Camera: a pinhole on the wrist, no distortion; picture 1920 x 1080 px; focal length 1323.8 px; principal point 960.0 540.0 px. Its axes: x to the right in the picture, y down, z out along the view. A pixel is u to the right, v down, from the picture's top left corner.
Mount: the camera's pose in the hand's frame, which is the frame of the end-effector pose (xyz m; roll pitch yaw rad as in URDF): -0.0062 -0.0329 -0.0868 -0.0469 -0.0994 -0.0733
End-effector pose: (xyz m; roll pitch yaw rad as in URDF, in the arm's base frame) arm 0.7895 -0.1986 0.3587 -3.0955 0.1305 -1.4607
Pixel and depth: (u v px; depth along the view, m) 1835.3 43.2 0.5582
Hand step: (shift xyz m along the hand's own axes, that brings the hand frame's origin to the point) 0.2905 -0.2383 0.5144
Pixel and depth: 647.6 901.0 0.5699
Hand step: -0.1820 0.1625 0.4591
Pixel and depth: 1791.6 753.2 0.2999
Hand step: 0.1559 0.0177 0.2277
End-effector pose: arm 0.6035 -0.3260 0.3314 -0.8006 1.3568 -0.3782
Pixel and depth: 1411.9 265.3 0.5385
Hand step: 0.1161 -0.1285 0.4719
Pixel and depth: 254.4 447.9 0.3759
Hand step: -0.2429 -0.0240 0.2682
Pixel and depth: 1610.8 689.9 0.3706
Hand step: 0.1425 0.0156 0.2977
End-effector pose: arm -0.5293 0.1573 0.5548 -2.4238 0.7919 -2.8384
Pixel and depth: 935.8 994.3 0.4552
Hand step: -0.0457 0.1479 0.3575
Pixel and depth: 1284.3 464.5 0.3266
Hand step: 0.0406 -0.0396 0.2466
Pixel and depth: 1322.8 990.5 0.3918
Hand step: 0.0733 0.1132 0.3071
